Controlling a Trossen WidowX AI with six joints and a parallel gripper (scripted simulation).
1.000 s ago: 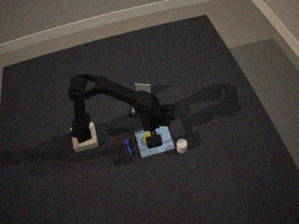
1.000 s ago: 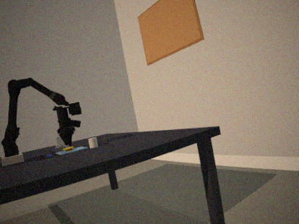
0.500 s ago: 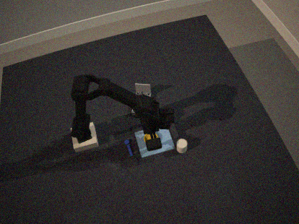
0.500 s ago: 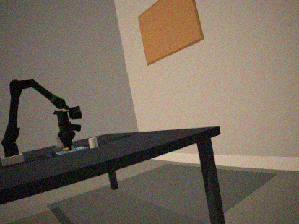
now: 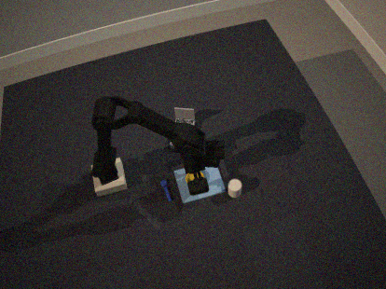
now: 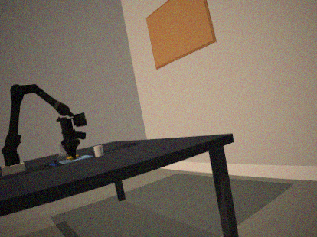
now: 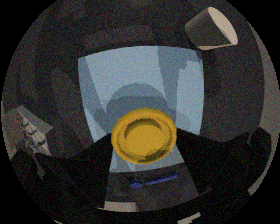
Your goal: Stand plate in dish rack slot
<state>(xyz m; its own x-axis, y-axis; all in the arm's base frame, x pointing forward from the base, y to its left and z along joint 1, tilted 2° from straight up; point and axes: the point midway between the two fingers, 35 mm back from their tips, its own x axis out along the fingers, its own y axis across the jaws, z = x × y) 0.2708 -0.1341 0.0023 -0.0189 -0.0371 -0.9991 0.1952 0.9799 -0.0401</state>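
Right now the grey wire dish rack is 40 mm ahead of my gripper tip, 200 mm to the left of it and 20 mm above it. Also, from my gripper tip: white cup (100 mm ahead, 100 mm to the right, 20 mm above); then blue spoon (100 mm behind, 10 mm to the left); then yellow plate (10 mm above).
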